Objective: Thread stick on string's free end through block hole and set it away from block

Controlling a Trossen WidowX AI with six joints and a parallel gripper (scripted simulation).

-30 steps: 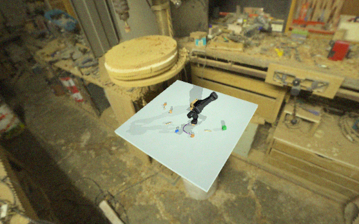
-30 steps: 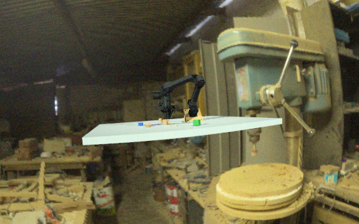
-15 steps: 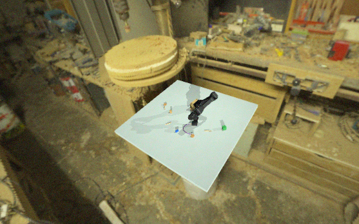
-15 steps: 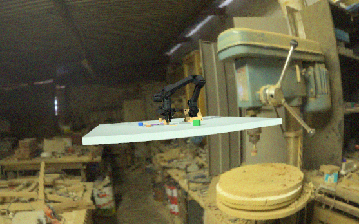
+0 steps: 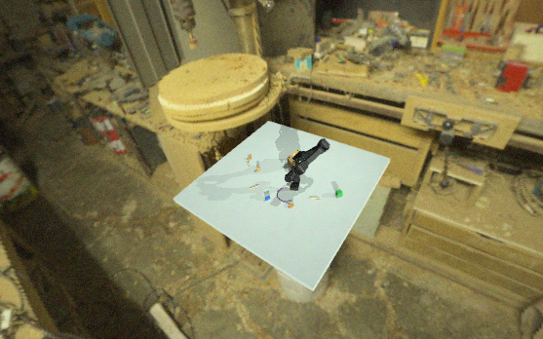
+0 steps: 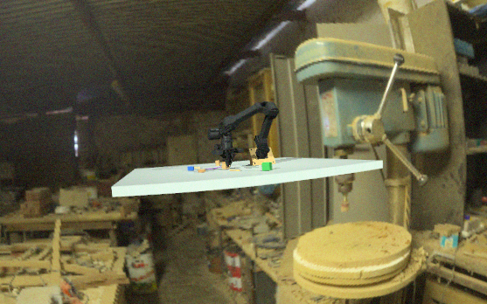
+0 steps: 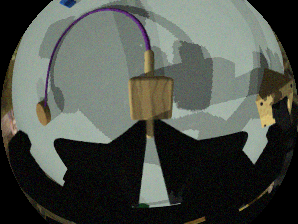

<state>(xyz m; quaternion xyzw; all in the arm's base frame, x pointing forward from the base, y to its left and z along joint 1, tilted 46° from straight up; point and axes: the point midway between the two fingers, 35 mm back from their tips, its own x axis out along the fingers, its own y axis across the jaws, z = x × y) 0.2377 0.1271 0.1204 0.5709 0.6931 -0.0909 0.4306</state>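
My gripper tip is now 1 cm short of the wooden block and 2 cm to the left of it. From my gripper tip the other things lie so: round wooden button: 16 cm ahead, 7 cm to the left; small blue piece: 21 cm ahead, 11 cm to the right; thin wooden stick: 2 cm ahead, 4 cm to the right.
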